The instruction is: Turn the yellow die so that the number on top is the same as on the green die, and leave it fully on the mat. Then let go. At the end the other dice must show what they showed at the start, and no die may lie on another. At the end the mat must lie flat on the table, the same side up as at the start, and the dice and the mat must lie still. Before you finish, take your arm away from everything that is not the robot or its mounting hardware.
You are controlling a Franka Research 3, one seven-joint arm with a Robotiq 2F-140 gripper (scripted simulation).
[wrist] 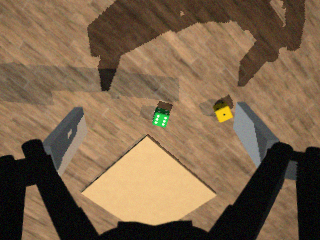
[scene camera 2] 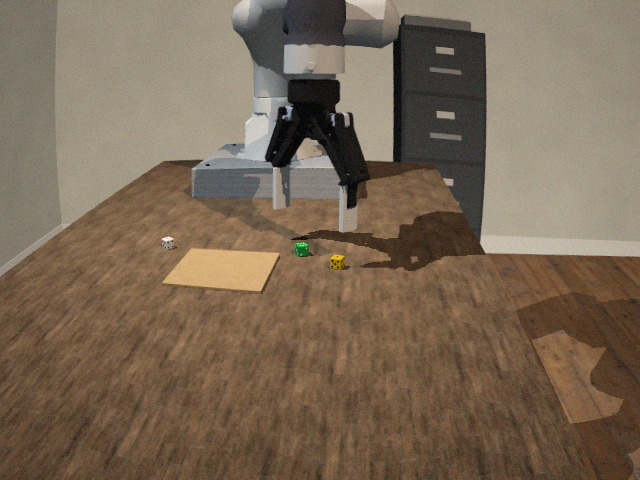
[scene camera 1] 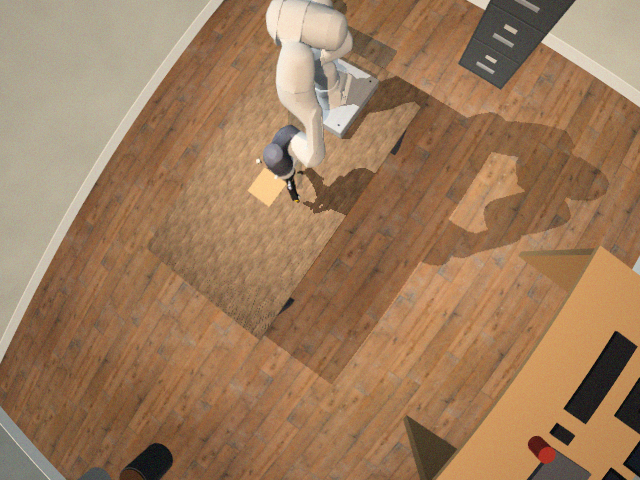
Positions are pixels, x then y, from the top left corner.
A tan mat shows in the wrist view point(148, 185), in scene camera 2 and in scene camera 1. One and the same spot on the tan mat: point(scene camera 1: 265, 187) is point(scene camera 2: 217, 269).
